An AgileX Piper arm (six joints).
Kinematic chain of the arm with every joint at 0, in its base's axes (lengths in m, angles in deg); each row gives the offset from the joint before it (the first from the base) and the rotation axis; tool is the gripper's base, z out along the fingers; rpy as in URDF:
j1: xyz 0 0 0.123 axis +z
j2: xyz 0 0 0 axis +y
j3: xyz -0.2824 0 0.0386 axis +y
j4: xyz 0.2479 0 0.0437 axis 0.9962 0 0.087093
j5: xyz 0 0 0 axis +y
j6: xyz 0.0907 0 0.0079 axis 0.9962 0 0.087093
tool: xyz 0 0 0 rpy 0 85.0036 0
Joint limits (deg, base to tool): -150..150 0..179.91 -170..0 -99.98..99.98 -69.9..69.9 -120..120
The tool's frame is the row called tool.
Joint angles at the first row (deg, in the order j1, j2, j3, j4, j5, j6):
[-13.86 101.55 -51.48 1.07 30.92 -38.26]
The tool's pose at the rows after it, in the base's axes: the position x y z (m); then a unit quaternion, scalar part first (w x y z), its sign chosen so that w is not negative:
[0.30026, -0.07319, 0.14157, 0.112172, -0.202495, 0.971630, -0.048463]
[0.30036, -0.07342, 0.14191, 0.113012, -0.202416, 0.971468, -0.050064]
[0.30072, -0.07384, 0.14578, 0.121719, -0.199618, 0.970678, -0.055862]
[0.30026, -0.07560, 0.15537, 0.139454, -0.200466, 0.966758, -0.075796]
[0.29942, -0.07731, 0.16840, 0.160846, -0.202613, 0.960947, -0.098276]
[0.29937, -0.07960, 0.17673, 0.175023, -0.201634, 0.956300, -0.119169]
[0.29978, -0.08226, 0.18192, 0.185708, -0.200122, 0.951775, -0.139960]
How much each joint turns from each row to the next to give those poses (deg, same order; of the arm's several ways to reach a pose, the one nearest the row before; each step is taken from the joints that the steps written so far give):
[0.00 0.00 -0.01 0.00 -0.01 0.00]
[0.00 -0.05 0.00 -0.24 -0.12 0.20]
[0.00 -0.70 0.03 -0.39 -0.53 0.61]
[0.00 -1.84 0.24 -2.35 -1.24 1.68]
[0.00 -2.37 0.12 -2.56 -1.07 1.64]
[0.00 -1.39 0.00 -3.28 -1.05 2.63]
[0.00 -0.79 0.06 -4.03 -1.25 3.35]

